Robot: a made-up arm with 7 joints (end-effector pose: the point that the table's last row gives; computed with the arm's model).
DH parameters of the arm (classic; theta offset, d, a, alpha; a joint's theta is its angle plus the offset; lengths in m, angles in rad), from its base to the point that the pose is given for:
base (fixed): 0 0.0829 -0.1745 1.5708
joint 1: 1.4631 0.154 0 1.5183
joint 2: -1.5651 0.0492 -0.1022 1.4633
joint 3: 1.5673 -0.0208 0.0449 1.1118
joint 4: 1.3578 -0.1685 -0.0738 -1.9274
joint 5: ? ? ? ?
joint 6: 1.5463 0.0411 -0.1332 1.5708
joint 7: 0.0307 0 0.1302 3.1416
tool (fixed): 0.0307 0.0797 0 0
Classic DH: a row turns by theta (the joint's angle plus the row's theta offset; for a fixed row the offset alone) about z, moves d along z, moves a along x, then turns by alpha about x.
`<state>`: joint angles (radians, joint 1 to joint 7).
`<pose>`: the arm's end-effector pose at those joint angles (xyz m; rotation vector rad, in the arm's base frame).
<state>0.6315 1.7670 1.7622 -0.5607 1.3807 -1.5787 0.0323</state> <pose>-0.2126 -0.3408 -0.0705 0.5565 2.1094 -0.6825</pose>
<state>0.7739 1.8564 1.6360 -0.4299 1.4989 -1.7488 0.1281</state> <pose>-0.1693 -0.3358 -0.1163 0.4450 2.1719 -0.4663</pose>
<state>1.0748 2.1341 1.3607 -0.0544 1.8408 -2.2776 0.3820</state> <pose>-0.0053 -0.2846 -0.1689 -0.2691 2.2507 -0.0406</pose>
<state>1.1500 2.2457 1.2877 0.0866 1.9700 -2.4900 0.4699</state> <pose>0.0526 -0.2514 -0.1631 -0.6194 2.2206 0.0191</pose>
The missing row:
joint 5: -0.4937 0.0208 0.0095 -1.2078
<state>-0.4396 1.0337 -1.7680 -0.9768 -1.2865 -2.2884 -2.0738</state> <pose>-0.0609 -0.4199 0.1570 0.5373 -1.0848 -1.3583</pose>
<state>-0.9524 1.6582 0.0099 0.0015 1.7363 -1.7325 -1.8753</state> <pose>-0.1762 -0.2614 -0.0474 1.9189 1.1548 0.2840</pose>
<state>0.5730 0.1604 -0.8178 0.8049 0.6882 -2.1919 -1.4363</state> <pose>-0.0217 -0.1887 0.2629 0.4786 1.8313 0.3887</pose>
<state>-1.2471 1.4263 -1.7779 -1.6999 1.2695 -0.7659 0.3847</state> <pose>-0.2872 -0.2754 -0.2172 1.1763 -0.9569 -1.3623</pose>
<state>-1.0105 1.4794 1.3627 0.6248 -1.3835 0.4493 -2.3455</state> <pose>-0.2665 -0.5180 0.1826 0.5566 -0.2810 -1.4150</pose>
